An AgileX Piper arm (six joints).
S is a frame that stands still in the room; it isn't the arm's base.
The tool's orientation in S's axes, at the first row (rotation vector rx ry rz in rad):
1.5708 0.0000 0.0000
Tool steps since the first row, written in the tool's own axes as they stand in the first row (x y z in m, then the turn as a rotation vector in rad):
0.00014 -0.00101 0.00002 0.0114 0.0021 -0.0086
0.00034 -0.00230 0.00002 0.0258 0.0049 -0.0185
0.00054 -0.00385 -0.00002 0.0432 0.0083 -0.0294
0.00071 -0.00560 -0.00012 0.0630 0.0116 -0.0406
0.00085 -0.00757 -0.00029 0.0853 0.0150 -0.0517
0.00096 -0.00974 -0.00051 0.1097 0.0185 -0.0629
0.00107 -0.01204 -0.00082 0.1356 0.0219 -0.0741
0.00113 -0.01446 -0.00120 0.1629 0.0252 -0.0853
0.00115 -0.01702 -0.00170 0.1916 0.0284 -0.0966
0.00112 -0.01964 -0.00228 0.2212 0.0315 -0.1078
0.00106 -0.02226 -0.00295 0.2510 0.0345 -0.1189
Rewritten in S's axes. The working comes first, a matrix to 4 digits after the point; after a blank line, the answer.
The tool's axes in the first row as the columns of a matrix, in S's axes (used below as rounded here):
1.0000 0.0000 0.0000
0.0000 0.0000 -1.0000
0.0000 1.0000 0.0000

0.00014 -0.00002 -0.00101 0.0114 0.0086 0.0021
0.00034 -0.00002 -0.00230 0.0258 0.0185 0.0049
0.00054 0.00002 -0.00385 0.0432 0.0294 0.0083
0.00071 0.00012 -0.00560 0.0630 0.0406 0.0116
0.00085 0.00029 -0.00757 0.0853 0.0517 0.0150
0.00096 0.00051 -0.00974 0.1097 0.0629 0.0185
0.00107 0.00082 -0.01204 0.1356 0.0741 0.0219
0.00113 0.00120 -0.01446 0.1629 0.0853 0.0252
0.00115 0.00170 -0.01702 0.1916 0.0966 0.0284
0.00112 0.00228 -0.01964 0.2212 0.1078 0.0315
0.00106 0.00295 -0.02226 0.2510 0.1189 0.0345

